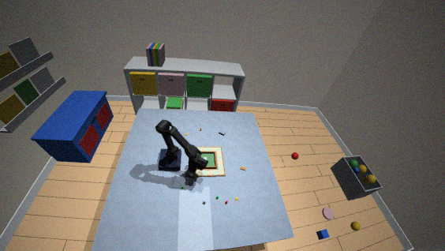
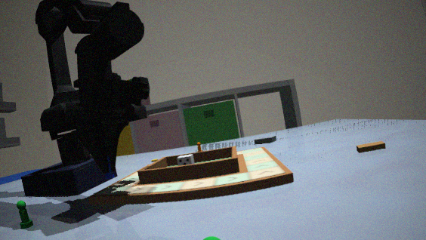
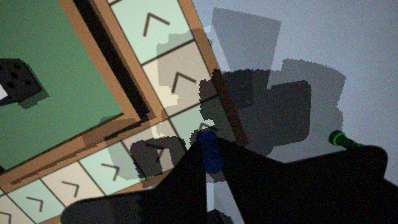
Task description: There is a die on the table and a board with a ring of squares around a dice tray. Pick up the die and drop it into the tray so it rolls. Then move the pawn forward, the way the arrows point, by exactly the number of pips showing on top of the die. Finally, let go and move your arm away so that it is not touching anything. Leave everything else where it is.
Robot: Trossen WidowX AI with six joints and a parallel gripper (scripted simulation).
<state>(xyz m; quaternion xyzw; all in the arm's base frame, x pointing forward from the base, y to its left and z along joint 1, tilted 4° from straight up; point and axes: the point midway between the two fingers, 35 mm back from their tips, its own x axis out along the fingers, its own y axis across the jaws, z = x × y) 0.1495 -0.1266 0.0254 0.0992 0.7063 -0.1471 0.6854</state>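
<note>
My gripper tip is now 1 cm below the blue pawn. The rest, counted from my gripper tip: white die 11 cm ahead, 10 cm to the left, 2 cm below; green tray floor 12 cm ahead, 10 cm to the left, 4 cm below; wooden block 42 cm ahead, 4 cm below.
</note>
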